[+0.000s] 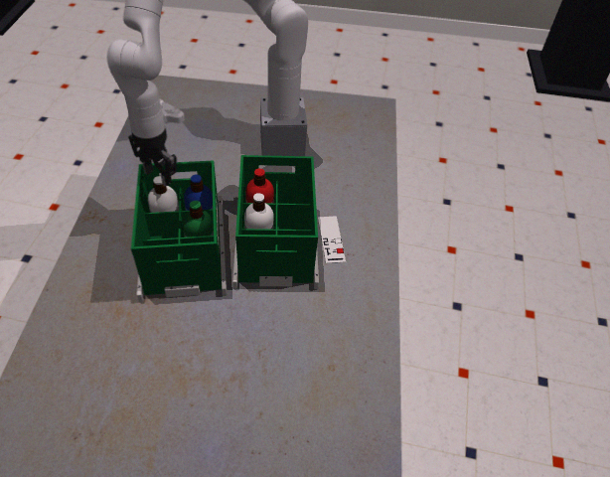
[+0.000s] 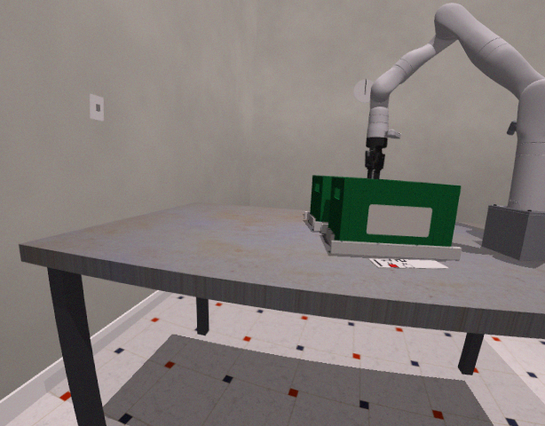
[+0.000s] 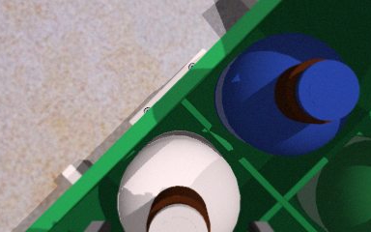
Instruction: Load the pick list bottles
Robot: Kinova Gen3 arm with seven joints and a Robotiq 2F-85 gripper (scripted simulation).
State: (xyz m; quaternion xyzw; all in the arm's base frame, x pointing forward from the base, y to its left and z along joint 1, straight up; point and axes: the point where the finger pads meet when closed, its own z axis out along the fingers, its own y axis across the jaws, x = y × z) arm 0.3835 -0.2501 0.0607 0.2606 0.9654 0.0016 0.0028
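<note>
Now: the blue bottle 2 cm behind my hand, 9 cm to the left of it and 10 cm below it. The rest, counted from my hand: red-label bottle: 7 cm behind, 24 cm to the left, 10 cm below; then green bottle: 6 cm ahead, 11 cm to the left, 10 cm below; then pick list: 2 cm behind, 44 cm to the left, 18 cm below.
</note>
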